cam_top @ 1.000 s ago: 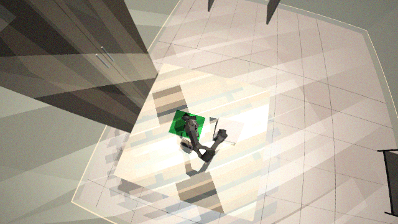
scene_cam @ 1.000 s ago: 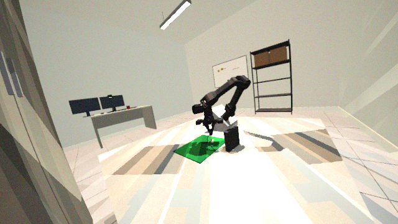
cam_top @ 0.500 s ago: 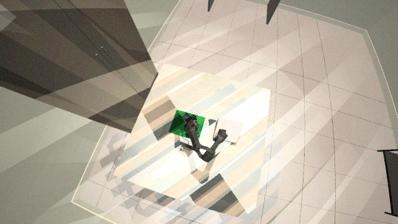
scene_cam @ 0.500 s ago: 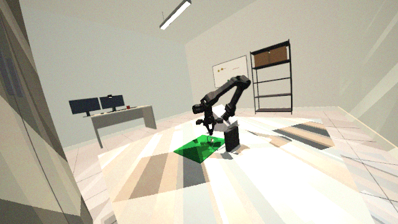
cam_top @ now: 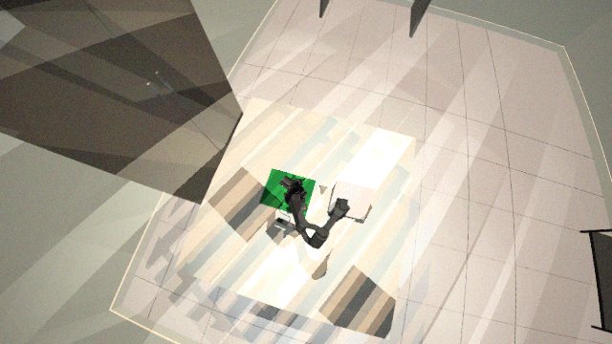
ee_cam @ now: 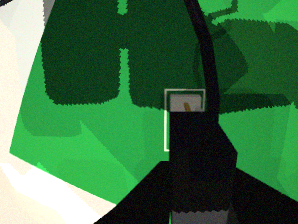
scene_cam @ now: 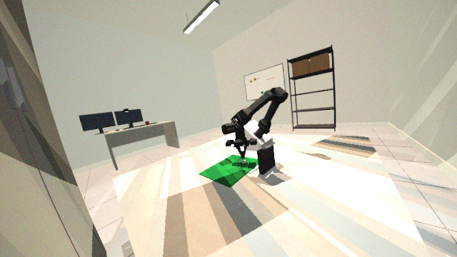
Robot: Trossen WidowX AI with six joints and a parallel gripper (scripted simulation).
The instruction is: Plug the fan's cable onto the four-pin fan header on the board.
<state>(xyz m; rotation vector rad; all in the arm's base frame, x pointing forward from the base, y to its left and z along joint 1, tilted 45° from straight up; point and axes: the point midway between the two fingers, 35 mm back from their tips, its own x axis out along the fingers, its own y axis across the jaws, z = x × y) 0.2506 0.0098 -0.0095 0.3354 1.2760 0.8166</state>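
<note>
The fan plug is 1 cm ahead of my gripper tip and 1 cm above it. Also, from my gripper tip: fan: 16 cm to the left, 3 cm ahead, 2 cm above; four-pin fan header: 4 cm below, 1 cm ahead; green board: 8 cm ahead, 6 cm below, 4 cm to the right.
</note>
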